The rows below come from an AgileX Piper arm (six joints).
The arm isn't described. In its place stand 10 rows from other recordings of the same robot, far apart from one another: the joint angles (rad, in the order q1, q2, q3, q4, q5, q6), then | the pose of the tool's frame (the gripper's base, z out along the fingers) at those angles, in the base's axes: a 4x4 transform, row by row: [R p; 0 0 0 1], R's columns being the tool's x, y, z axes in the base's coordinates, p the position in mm.
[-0.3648, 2.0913, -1.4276, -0.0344, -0.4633, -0.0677] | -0.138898 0.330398 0.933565 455.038; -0.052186 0.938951 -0.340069 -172.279; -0.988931 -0.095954 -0.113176 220.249; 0 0 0 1
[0.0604, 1.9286, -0.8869, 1.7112, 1.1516, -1.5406] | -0.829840 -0.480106 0.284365 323.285; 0.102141 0.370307 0.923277 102.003; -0.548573 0.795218 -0.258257 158.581; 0 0 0 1
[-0.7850, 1.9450, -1.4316, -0.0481, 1.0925, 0.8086] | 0.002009 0.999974 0.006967 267.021; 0.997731 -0.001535 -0.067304 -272.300; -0.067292 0.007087 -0.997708 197.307; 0 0 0 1
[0.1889, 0.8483, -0.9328, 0.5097, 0.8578, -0.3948] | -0.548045 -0.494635 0.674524 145.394; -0.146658 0.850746 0.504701 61.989; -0.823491 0.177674 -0.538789 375.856; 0 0 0 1
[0.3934, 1.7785, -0.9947, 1.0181, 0.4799, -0.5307] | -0.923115 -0.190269 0.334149 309.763; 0.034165 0.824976 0.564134 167.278; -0.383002 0.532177 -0.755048 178.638; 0 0 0 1
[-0.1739, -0.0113, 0.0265, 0.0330, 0.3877, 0.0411] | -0.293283 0.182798 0.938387 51.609; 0.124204 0.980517 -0.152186 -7.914; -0.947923 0.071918 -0.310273 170.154; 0 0 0 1
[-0.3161, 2.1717, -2.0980, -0.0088, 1.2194, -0.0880] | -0.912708 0.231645 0.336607 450.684; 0.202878 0.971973 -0.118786 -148.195; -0.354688 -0.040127 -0.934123 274.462; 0 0 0 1
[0.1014, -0.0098, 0.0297, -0.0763, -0.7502, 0.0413] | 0.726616 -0.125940 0.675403 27.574; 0.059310 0.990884 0.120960 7.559; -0.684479 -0.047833 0.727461 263.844; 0 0 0 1
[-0.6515, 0.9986, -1.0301, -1.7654, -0.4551, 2.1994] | 0.099649 0.179366 0.978723 189.202; 0.378983 0.902636 -0.204008 -94.928; -0.920023 0.391249 0.021970 434.853; 0 0 0 1
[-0.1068, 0.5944, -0.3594, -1.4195, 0.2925, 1.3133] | -0.227732 0.359470 0.904942 121.042; -0.071439 0.920689 -0.383703 -39.065; -0.971100 -0.152030 -0.183990 281.218; 0 0 0 1
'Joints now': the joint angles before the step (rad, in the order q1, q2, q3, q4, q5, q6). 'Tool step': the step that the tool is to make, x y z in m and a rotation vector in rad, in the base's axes. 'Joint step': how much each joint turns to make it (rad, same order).
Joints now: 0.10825 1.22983 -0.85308 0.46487 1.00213 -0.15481
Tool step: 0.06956 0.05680 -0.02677 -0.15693 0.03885 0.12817
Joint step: 0.21184 0.33936 -0.23931 -0.18369 -0.07284 0.13080
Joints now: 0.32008 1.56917 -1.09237 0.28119 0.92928 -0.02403
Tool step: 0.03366 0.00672 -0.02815 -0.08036 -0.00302 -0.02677
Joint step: 0.00981 0.14985 -0.07615 -0.09642 -0.06455 0.06614
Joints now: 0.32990 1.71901 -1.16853 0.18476 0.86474 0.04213
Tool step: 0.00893 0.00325 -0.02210 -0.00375 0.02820 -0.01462
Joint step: 0.00001 0.06827 -0.00117 0.00955 -0.04042 0.00352
